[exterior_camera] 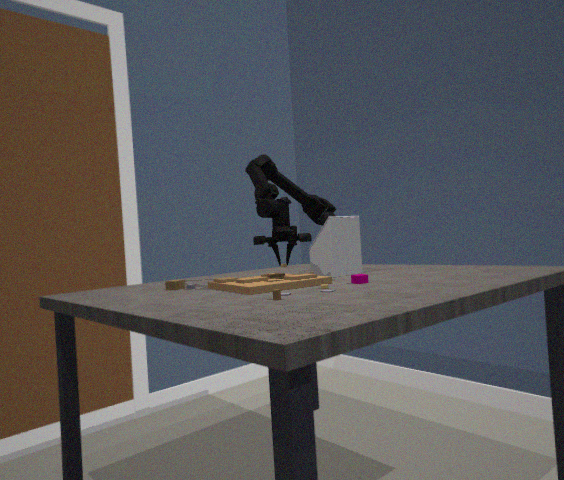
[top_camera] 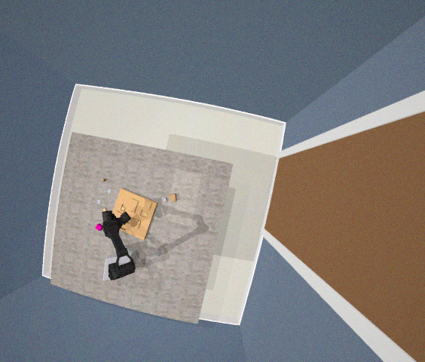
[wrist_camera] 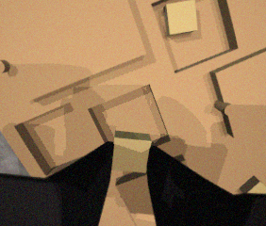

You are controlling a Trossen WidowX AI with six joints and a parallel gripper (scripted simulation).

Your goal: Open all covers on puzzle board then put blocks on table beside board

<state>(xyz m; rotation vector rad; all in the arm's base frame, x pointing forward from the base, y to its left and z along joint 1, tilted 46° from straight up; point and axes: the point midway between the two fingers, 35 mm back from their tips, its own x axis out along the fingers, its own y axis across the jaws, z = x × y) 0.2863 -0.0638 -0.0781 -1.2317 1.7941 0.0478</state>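
The magenta block is 10 cm behind my gripper tip, 22 cm to the left of it and 5 cm below it.
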